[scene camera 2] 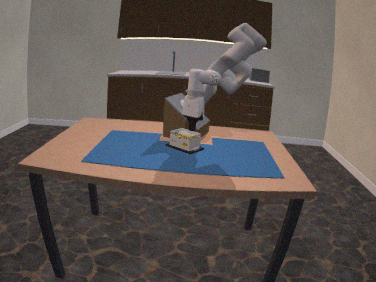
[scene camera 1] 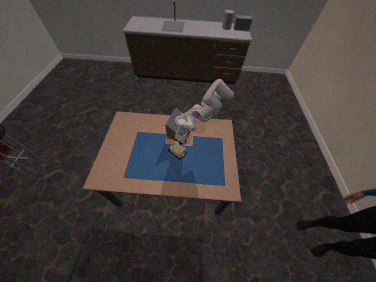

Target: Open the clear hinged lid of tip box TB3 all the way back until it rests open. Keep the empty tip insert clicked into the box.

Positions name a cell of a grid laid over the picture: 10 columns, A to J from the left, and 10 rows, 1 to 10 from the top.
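A blue mat (scene camera 2: G6) is visible; scene camera 1 likewise shows the mat (scene camera 1: E6).
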